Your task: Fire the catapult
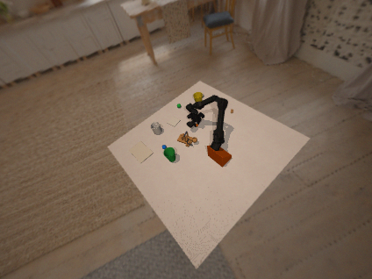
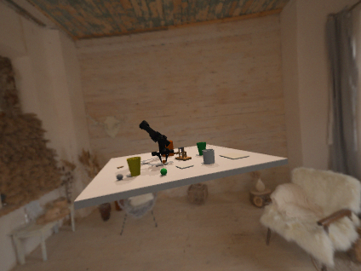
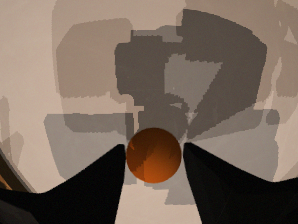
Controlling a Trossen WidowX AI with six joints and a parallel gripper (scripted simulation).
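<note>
The wooden catapult lies 8 cm behind my gripper tip, 18 cm to the left of it and 4 cm above it. Round my gripper tip: orange ball (1 cm above); yellow cup (21 cm ahead, 24 cm to the right, 2 cm above); green ball (34 cm ahead, 6 cm to the right, 1 cm above).
</note>
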